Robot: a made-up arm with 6 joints.
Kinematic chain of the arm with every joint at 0, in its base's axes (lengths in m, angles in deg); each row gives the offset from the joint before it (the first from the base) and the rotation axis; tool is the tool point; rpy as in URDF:
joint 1: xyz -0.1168 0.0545 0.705 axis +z
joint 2: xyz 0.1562 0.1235 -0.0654 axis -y
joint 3: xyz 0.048 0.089 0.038 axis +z
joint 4: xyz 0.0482 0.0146 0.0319 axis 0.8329 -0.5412 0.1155
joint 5: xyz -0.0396 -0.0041 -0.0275 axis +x
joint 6: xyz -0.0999 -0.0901 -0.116 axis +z
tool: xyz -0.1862 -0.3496 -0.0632 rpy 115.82 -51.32 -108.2
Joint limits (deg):
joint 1: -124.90..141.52
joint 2: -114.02..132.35
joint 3: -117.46..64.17
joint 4: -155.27..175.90
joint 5: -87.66..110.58
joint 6: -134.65..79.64
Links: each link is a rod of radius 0.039 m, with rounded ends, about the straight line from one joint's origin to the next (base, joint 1, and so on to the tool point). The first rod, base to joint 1, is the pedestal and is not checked.
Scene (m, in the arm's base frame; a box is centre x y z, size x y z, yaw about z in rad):
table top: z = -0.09
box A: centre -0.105 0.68 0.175 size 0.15 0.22 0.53 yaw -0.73
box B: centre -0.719 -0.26 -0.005 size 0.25 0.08 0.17 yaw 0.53
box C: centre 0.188 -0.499 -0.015 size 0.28 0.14 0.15 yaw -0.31
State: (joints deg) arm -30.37 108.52 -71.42 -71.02 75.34 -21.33
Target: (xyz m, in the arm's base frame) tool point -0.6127 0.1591 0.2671
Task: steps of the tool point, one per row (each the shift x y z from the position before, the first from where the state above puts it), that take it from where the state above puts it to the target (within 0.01 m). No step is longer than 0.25 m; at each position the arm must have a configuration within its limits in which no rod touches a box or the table.
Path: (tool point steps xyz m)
1: -0.1065 -0.0027 -0.1216
2: -0.0931 -0.0395 -0.0889
3: -0.0683 -0.0603 -0.0581
4: -0.0391 -0.0684 -0.0315
5: -0.0101 -0.0686 -0.0088
6: 0.0150 -0.0647 0.0133
7: 0.0330 -0.0587 0.0369
8: -0.1806 0.0592 -0.0675
9: -0.1854 0.0108 -0.0080
10: -0.1587 -0.0306 0.0349
11: -0.1186 -0.0532 0.0586
12: -0.0814 -0.0563 0.0691

